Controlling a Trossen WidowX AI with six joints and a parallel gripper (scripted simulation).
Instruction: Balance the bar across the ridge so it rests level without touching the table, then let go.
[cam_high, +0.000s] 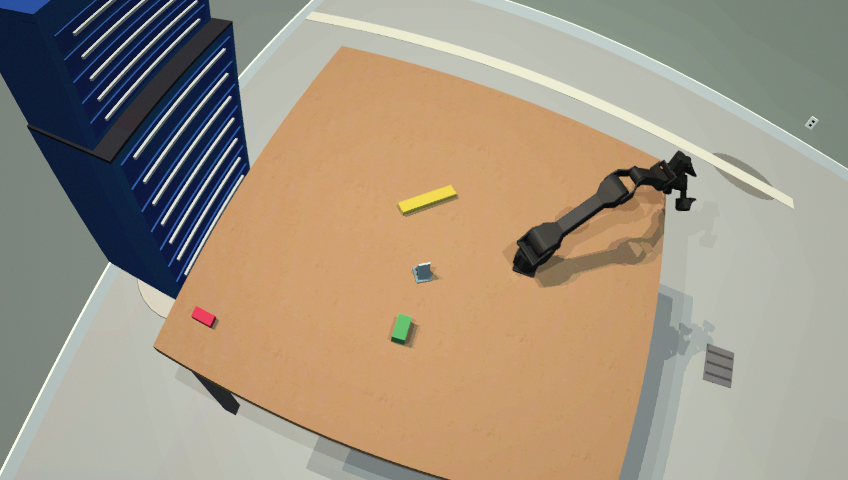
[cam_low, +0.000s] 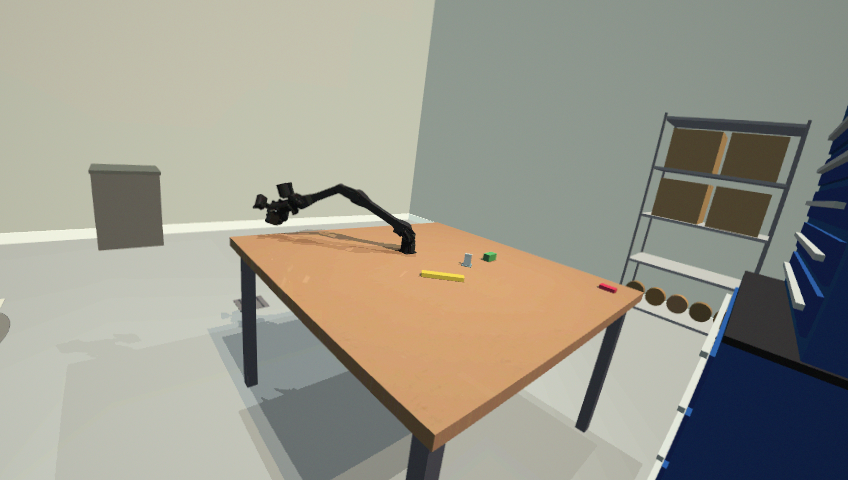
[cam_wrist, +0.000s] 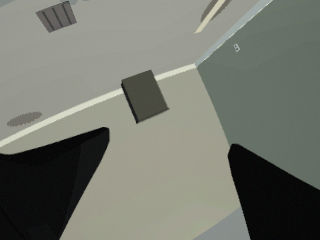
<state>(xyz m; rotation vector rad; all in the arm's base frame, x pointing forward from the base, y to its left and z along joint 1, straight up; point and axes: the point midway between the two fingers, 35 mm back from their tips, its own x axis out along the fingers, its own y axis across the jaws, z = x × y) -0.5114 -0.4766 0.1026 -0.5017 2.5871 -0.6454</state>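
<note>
Right now my gripper tip is 860 mm short of the yellow bar, 410 mm to the right of it and 80 mm above it. Also, from my gripper tip: red block (1280 mm ahead, 990 mm to the left, 80 mm below); then green block (800 mm to the left, 790 mm ahead, 80 mm below).
</note>
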